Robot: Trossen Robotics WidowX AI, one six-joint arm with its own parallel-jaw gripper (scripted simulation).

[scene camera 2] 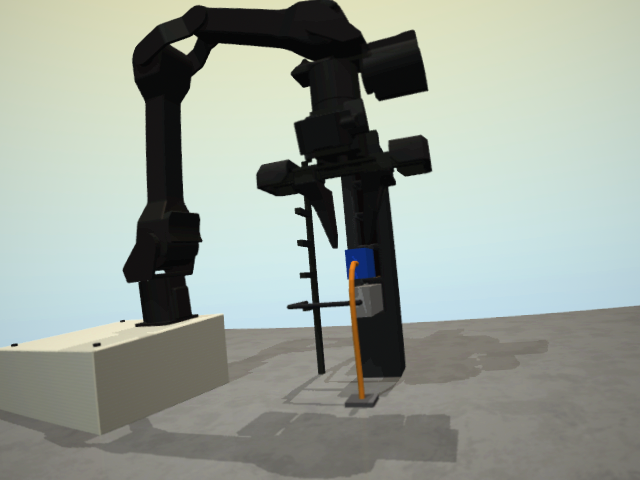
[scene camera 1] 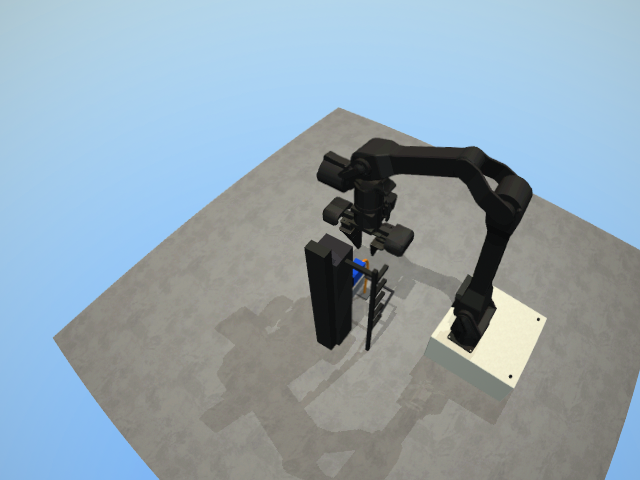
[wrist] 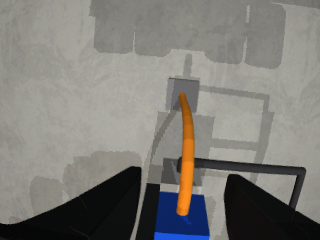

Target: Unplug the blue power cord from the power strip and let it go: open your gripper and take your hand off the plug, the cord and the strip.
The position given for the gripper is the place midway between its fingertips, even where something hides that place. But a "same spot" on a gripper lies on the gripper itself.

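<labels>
Gripper in scene camera 1 (366, 251), in scene camera 2, in the wrist view. Same spot on the gripper: (wrist: 114, 202) and (scene camera 2: 363, 211).
</labels>
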